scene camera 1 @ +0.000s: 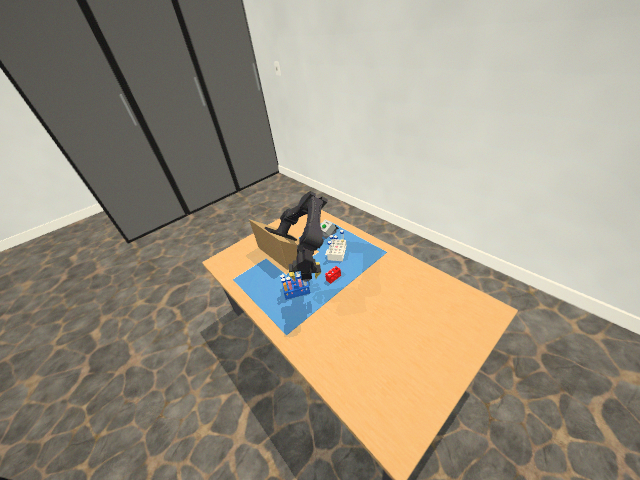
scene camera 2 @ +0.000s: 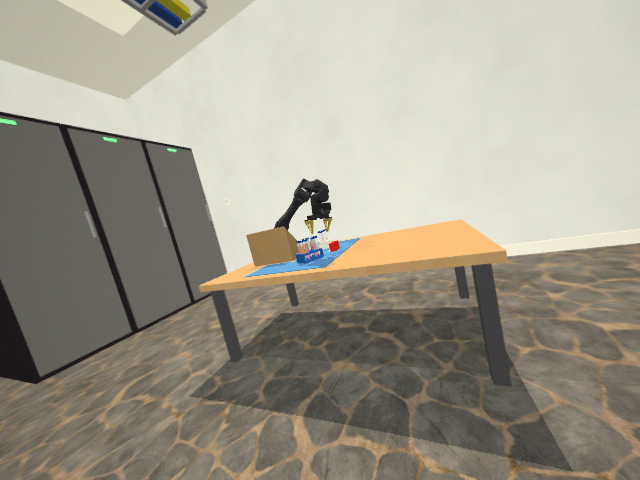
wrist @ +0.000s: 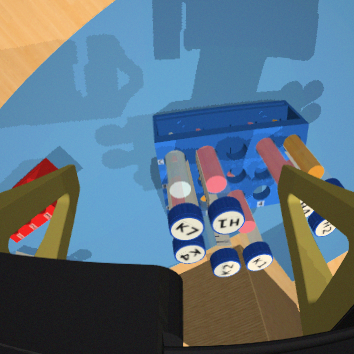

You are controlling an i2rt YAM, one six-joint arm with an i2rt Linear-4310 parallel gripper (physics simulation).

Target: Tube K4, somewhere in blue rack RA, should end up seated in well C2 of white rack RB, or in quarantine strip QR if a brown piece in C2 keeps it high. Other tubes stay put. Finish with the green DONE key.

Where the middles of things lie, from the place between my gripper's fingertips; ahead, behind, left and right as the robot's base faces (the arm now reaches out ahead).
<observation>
Right now my hand is 90 mm past the orange-capped tube [wrist: 300, 155], 70 mm to the left of it and 70 mm above it.
</observation>
